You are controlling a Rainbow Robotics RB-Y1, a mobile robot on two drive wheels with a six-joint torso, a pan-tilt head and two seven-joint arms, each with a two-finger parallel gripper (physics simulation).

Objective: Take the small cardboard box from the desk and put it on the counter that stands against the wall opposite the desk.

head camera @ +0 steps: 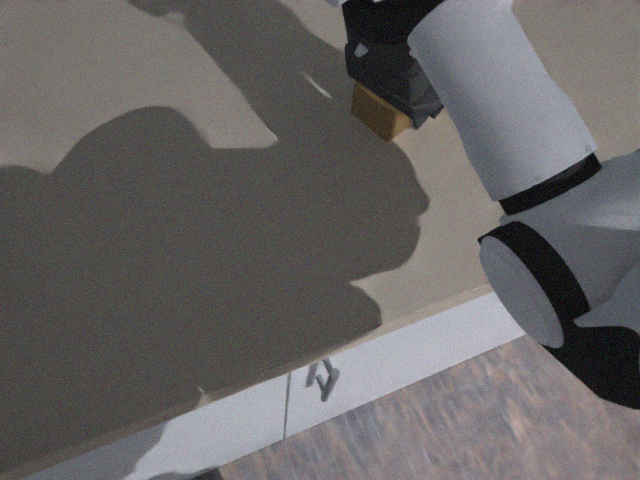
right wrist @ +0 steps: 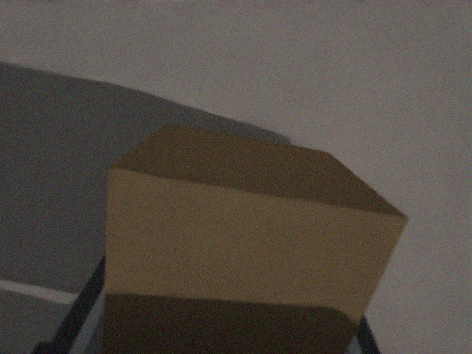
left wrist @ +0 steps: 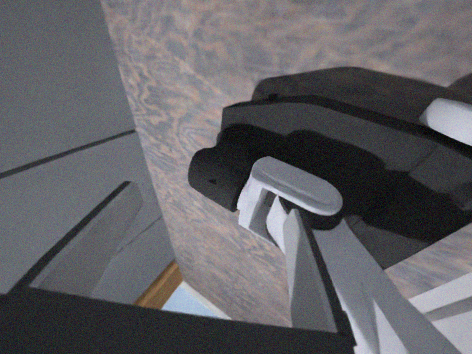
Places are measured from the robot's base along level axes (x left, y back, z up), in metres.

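Pixels of known places: left gripper, fingertip midpoint: (left wrist: 214, 204); right gripper, fingertip midpoint: (head camera: 396, 106).
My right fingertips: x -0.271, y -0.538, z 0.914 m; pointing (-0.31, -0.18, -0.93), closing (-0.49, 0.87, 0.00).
Behind a point stands the place of what it marks.
The small cardboard box (head camera: 379, 114) {x -0.228, y -0.505, z 0.945 m} (right wrist: 240, 240) {x -0.292, y -0.549, z 0.970 m} is brown and held at the upper right of the head view. My right gripper (head camera: 400, 95) {x -0.271, y -0.538, z 0.914 m} (right wrist: 230, 320) is shut on it, with a dark finger at each side in the right wrist view. The box is over the tan top of the counter (head camera: 449, 258) {x -0.243, y -0.334, z 0.911 m} (right wrist: 400, 90) {x -0.356, y -0.517, z 0.911 m}; any gap beneath it cannot be judged. My left gripper (left wrist: 214, 204) {x 0.225, y 0.318, z 0.538 m} is open, its fingers wide apart with no object between them, away from the box. The desk cannot be made out.
The counter's white front (head camera: 413, 351) {x -0.287, y -0.320, z 0.580 m} has a grey handle (head camera: 326, 379) and meets the patterned floor (head camera: 465, 413) {x -0.563, y -0.229, z 0.001 m} (left wrist: 170, 75) {x 0.144, y 0.962, z 0.001 m}. Large arm and body shadows cover much of the top. The robot's black base (left wrist: 310, 117) {x 0.197, y 0.309, z 0.170 m} and a grey panel (left wrist: 55, 90) {x 0.029, y 1.370, z 0.318 m} lie near the left gripper.
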